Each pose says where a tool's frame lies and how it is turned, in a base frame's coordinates. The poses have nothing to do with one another.
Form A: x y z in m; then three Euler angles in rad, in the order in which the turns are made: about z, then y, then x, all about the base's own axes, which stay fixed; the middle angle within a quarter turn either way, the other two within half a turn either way.
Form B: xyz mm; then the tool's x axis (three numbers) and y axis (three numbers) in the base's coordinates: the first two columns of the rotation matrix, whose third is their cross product. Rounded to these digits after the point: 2 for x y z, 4 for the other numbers.
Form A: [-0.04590, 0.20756, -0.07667, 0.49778, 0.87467, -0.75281]
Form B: [-45.90, 207.56, -76.67, 0.5634, -0.1125, -0.8185, -0.3062, 0.8917, -0.3333]
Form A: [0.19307, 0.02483, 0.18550, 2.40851, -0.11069, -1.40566]
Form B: [193.07, 24.83, 185.50, -0.7386, 0.0290, -0.6736, -0.6651, -0.1951, 0.7209]
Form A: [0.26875, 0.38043, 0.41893, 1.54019, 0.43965, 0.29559]
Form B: [268.75, 380.43, 418.93, 0.0277, 0.9600, 0.2787, -0.9045, -0.0947, 0.4159]
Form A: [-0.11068, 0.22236, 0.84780, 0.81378, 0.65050, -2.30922]
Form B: [-110.68, 222.36, 847.80, 0.5465, -0.7968, -0.2576, -0.5784, -0.1367, -0.8042]
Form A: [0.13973, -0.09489, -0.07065, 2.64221, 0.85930, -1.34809]
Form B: [139.73, -94.89, -70.65, -0.5732, 0.7542, -0.3202, -0.3127, 0.1598, 0.9363]
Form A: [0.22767, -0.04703, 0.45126, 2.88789, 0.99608, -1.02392]
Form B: [227.67, -47.03, 451.26, -0.5262, 0.8245, 0.2081, -0.1364, -0.3234, 0.9364]
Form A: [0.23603, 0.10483, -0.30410, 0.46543, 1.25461, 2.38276]
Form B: [236.03, 104.83, -304.10, 0.2779, 0.2587, 0.9251, -0.1396, -0.9420, 0.3054]
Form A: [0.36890, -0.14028, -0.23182, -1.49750, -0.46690, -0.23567]
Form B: [368.90, -140.28, -231.82, 0.0654, -0.9621, 0.2649, 0.8906, 0.1760, 0.4194]
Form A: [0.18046, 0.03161, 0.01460, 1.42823, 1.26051, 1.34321]
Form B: [180.46, 31.61, 14.60, 0.0434, 0.3551, 0.9338, -0.3022, -0.8862, 0.3511]
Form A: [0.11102, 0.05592, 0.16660, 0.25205, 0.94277, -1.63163]
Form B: [111.02, 55.92, 166.60, 0.5690, -0.7973, -0.2013, -0.1465, 0.1426, -0.9789]
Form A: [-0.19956, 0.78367, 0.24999, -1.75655, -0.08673, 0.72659]
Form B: [-199.56, 783.67, 249.99, -0.1840, -0.7240, -0.6649, 0.9791, -0.1946, -0.0591]
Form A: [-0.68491, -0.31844, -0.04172, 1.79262, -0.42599, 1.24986]
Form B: [-684.91, -318.44, -41.72, -0.2003, 0.3940, 0.8970, -0.8883, 0.3131, -0.3359]
